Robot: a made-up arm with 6 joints.
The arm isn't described. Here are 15 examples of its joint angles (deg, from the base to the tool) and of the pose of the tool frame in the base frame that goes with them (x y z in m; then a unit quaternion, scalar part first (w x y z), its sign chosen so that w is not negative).
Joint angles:
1: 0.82 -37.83 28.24 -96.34 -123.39 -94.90
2: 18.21 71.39 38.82 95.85 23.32 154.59
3: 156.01 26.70 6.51 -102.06 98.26 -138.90
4: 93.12 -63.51 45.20 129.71 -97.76 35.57
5: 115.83 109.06 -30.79 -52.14 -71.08 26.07
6: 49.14 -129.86 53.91 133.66 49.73 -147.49
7: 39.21 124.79 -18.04 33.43 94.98 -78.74
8: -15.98 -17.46 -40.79 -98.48 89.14 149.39
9: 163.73 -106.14 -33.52 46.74 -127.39 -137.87
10: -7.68 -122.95 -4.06 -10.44 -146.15 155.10
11: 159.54 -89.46 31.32 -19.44 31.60 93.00
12: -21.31 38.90 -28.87 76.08 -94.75 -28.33
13: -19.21 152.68 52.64 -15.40 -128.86 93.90
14: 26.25 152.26 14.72 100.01 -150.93 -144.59
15: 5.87 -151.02 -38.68 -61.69 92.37 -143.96
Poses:
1: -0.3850 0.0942 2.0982 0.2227 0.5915 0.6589 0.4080
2: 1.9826 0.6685 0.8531 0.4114 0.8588 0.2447 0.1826
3: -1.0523 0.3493 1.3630 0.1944 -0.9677 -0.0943 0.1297
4: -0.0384 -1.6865 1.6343 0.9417 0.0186 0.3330 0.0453
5: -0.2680 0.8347 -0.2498 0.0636 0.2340 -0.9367 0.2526
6: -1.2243 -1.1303 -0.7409 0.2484 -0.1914 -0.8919 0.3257
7: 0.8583 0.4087 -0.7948 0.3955 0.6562 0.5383 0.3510
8: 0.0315 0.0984 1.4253 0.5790 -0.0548 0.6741 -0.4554
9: 1.4164 -0.2020 0.6515 0.3802 0.5455 0.6706 0.3287
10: -1.4377 -0.0404 0.1847 0.1122 -0.9043 0.3801 0.1588
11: 1.6473 -0.3965 1.0279 0.5619 0.6140 -0.3542 0.4265
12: 1.3015 -0.5637 1.1552 0.2266 -0.0753 0.8992 -0.3666
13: 0.4419 -0.3646 -1.4286 0.3681 -0.5338 -0.3531 -0.6744
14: 0.4374 0.2346 -1.4684 0.7230 -0.6628 0.1641 -0.1052
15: -0.6240 -0.1422 -0.2543 0.7772 0.1800 0.1977 -0.5696
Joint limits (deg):
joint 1: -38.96..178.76
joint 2: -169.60..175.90
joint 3: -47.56..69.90
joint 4: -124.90..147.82
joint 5: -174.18..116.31
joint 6: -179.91..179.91
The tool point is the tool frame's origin. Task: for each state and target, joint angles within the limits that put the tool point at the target. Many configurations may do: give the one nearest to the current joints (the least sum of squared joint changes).
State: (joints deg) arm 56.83 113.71 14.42 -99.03 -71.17 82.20
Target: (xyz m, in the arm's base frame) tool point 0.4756 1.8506 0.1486
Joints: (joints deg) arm 72.85 83.12 53.17 -105.46 -71.47 80.78
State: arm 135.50 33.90 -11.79 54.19 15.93 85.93
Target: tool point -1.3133 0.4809 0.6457
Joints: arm 166.31 59.72 -38.10 52.01 16.01 85.10
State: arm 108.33 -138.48 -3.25 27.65 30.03 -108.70
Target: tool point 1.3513 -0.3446 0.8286
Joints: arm 155.52 -96.30 -25.12 16.10 30.09 -109.86
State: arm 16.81 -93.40 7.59 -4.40 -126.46 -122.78
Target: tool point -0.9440 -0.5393 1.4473
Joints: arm 16.85 -71.65 -4.13 -10.37 -126.97 -122.37
